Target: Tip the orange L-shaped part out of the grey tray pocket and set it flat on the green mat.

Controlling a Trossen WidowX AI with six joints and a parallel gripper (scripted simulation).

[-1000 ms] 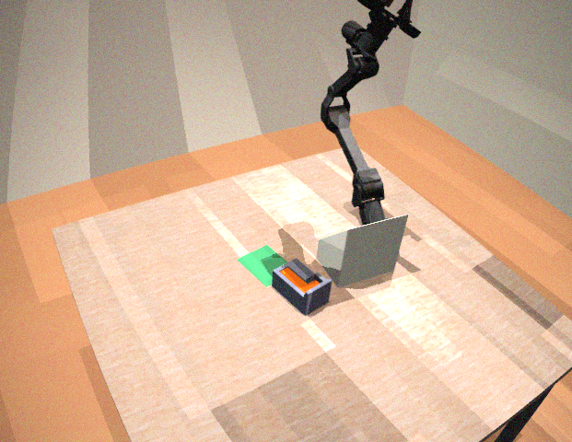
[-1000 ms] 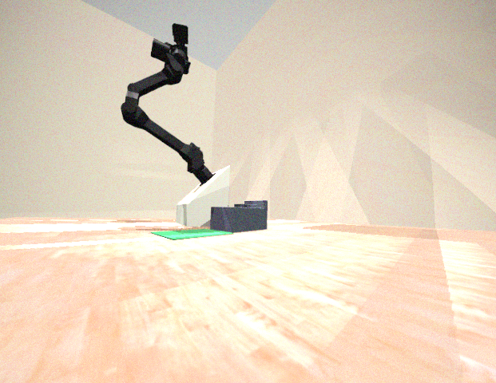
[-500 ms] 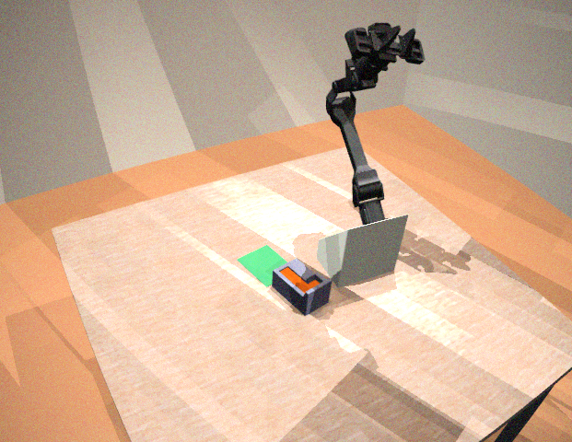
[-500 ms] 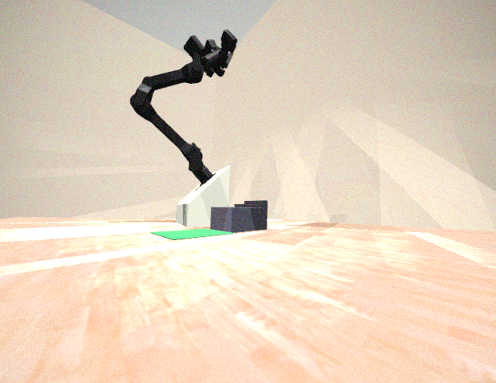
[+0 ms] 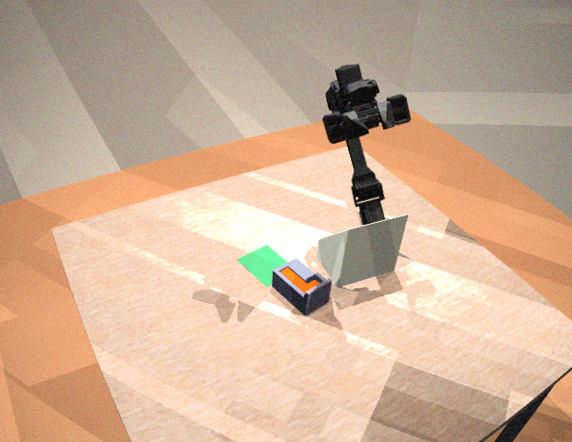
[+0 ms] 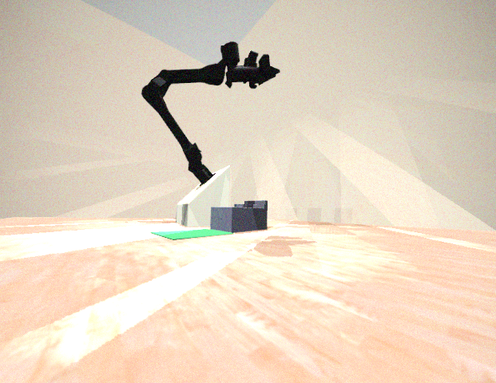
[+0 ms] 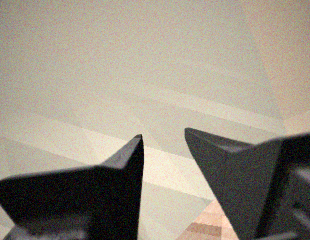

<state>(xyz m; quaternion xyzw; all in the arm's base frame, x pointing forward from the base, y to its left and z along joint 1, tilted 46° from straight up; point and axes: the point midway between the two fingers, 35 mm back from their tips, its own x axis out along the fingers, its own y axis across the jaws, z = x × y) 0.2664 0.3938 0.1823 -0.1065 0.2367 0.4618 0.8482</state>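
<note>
The orange L-shaped part lies 58 cm below my gripper tip, 17 cm to the right of it and 1 cm ahead of it. From my gripper tip the other things lie so: green mat 64 cm below, 34 cm to the right, 4 cm ahead.
</note>
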